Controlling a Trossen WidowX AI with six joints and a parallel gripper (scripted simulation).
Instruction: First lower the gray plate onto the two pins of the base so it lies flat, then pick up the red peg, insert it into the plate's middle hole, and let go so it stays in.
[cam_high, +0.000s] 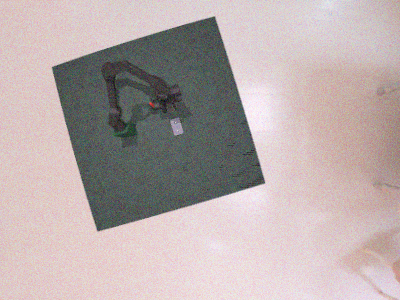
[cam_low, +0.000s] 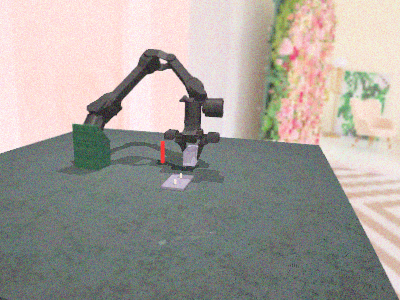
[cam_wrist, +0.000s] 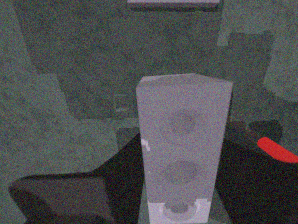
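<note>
Right now the base is 160 mm to the right of my gripper tip and 20 mm below it. From my gripper tip the other things lie so: red peg: 120 mm behind, 30 mm to the left, 10 mm above; gray plate: 30 mm above.
</note>
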